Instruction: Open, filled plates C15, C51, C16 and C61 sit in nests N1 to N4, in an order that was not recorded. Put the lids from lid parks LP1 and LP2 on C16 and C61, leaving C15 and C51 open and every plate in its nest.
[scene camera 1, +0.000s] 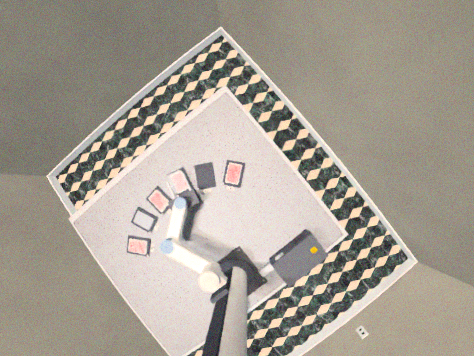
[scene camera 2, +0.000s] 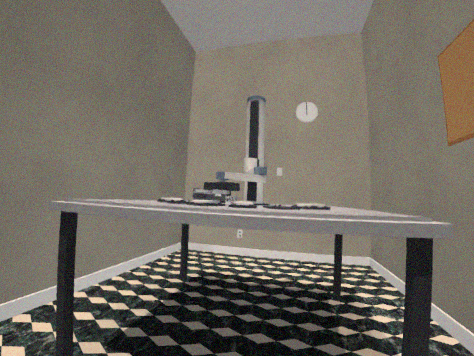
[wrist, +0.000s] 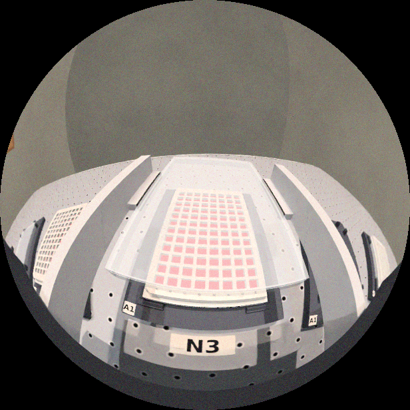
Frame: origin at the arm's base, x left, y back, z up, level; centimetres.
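Seen in the pictures: gripper, fingertip midpoint: (scene camera 1: 175, 178) (scene camera 2: 204, 191); arm's base, link origin: (scene camera 1: 235, 276).
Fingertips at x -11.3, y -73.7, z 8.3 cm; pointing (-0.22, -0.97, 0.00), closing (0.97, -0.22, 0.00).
Offsets run from my fingertips to a thing's top centre. "spot": to the spot under its first point.
My gripper (scene camera 1: 179, 181) (scene camera 2: 211, 194) (wrist: 212, 167) is shut on a clear lid (wrist: 210, 175), held level a little above nest N3; the gap shows in the wrist view. The open plate with red wells (wrist: 207, 240) sits in nest N3 (wrist: 200, 317), under the lid and roughly centred. Other open red-welled plates sit in their nests: one @(dz -4.4, dx +19.3, dy +3.3 cm) (scene camera 1: 158, 199) (wrist: 57, 240) beside N3, one @(dz -4.4, dx +50.9, dy +17.8 cm) (scene camera 1: 138, 245) at the arc's near-left end, one @(dz -4.4, dx -30.1, dy +20.4 cm) (scene camera 1: 234, 173) at its right end. Lid park LP1 @(dz -5.0, dx -14.8, dy +9.7 cm) (scene camera 1: 205, 175) is dark and bare. LP2 @(spot: dz -5.1, dx +41.6, dy +2.8 cm) (scene camera 1: 133, 220) bears a pale lid @(dz -5.2, dx +36.4, dy +6.7 cm) (scene camera 1: 144, 220). Plate names cannot be read.
The nests and lid parks stand in an arc on the pale table (scene camera 1: 240, 125) (scene camera 2: 250, 216). The arm's column (scene camera 1: 239, 300) (scene camera 2: 255, 130) stands behind them. A dark grey box with a yellow button @(spot: dz +4.4, dx -29.0, dy +83.4 cm) (scene camera 1: 298, 257) is at the table's edge. Neighbouring nests lie close beside both fingers.
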